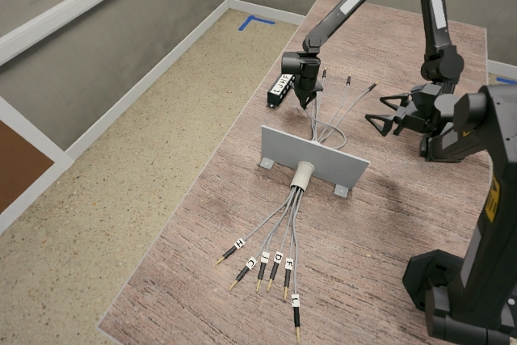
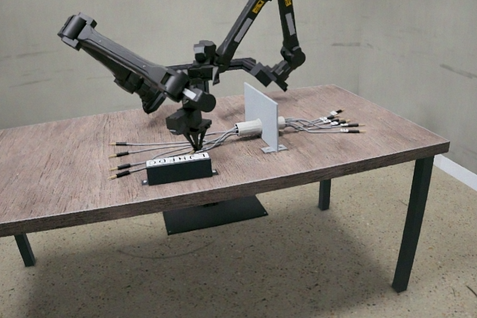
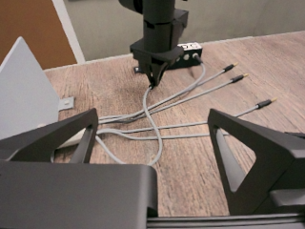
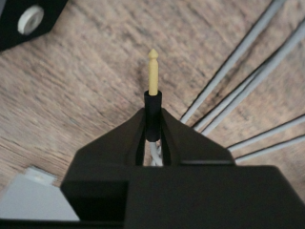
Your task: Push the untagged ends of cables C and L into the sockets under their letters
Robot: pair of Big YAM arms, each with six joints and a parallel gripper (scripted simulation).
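Right now the black cable plug is 20 mm ahead of my right hand and 20 mm to the right of it. The rest, counted from my right hand: grey upright panel 70 mm behind, 260 mm to the left, 80 mm above; tagged plug 150 mm behind, 680 mm to the left, 30 mm below.
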